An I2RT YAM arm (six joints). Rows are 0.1 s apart.
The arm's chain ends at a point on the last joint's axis. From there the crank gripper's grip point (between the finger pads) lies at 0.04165 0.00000 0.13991 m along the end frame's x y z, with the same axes.
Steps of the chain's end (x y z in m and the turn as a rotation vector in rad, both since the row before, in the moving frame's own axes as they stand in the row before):
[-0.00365 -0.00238 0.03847 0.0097 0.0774 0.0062]
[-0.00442 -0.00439 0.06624 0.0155 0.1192 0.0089]
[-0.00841 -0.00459 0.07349 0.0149 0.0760 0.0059]
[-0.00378 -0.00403 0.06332 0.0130 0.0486 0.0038]
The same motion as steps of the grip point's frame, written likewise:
[0.00705 -0.00343 0.03483 0.0097 0.0774 0.0062]
[0.01193 -0.00607 0.06028 0.0155 0.1192 0.0089]
[0.00210 -0.00637 0.06991 0.0149 0.0760 0.0059]
[0.00297 -0.00566 0.06112 0.0130 0.0486 0.0038]

